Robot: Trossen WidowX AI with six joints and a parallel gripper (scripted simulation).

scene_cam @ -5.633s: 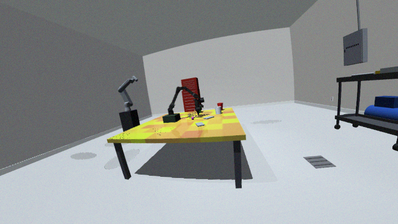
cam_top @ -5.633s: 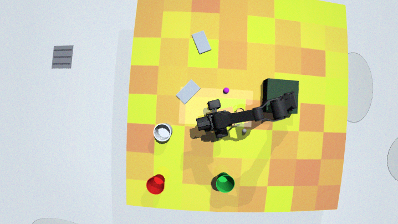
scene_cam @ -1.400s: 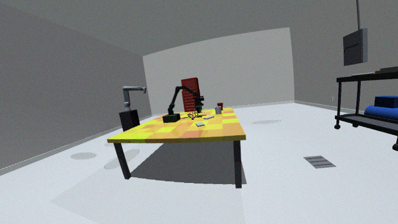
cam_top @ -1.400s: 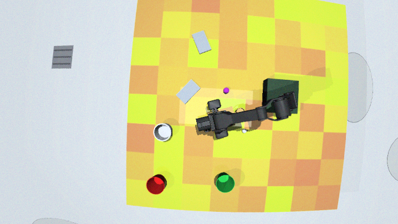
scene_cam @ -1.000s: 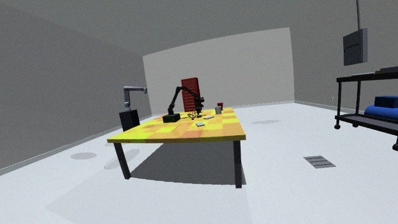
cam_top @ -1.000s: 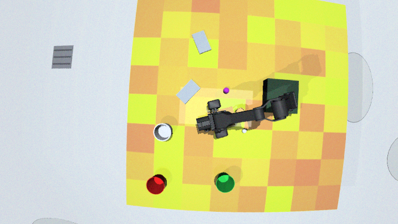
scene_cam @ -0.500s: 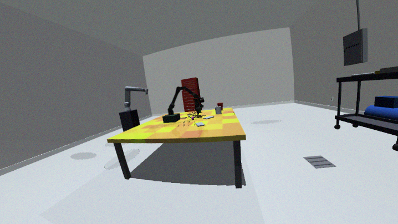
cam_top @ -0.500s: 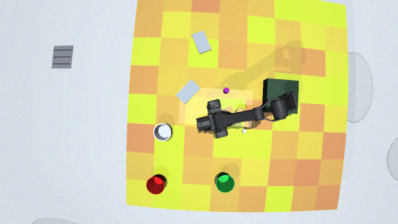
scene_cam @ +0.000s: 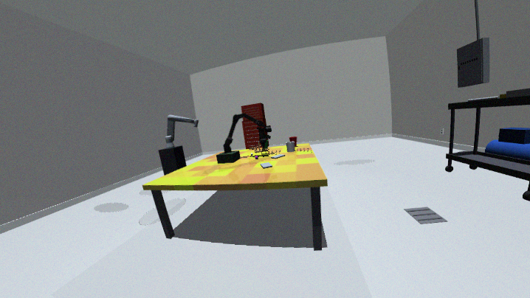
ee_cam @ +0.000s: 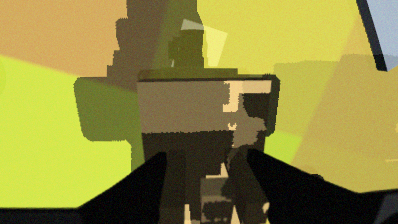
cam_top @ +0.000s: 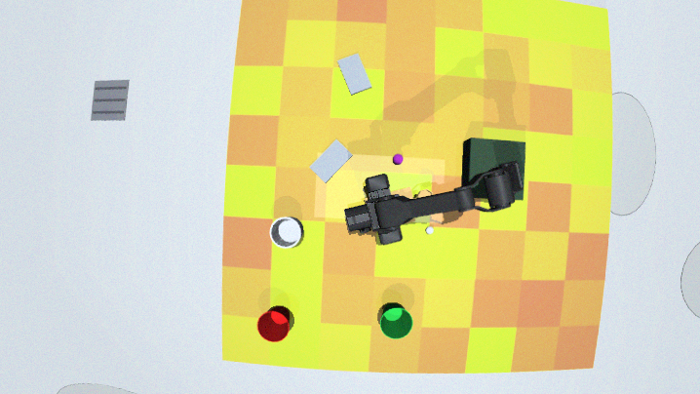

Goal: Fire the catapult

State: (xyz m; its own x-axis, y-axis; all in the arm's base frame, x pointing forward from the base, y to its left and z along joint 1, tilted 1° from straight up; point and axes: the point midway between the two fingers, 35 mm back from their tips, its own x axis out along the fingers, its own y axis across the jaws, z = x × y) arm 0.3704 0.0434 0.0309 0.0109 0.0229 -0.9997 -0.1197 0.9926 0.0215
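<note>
The purple ball is 7 cm behind my gripper tip, 14 cm to the right of it and 6 cm below it. From my gripper tip the other things lie so: white mug (28 cm ahead, 3 cm to the left, 5 cm below); white ball (14 cm behind, 9 cm to the left, 6 cm below); catapult (7 cm behind, 2 cm above).
</note>
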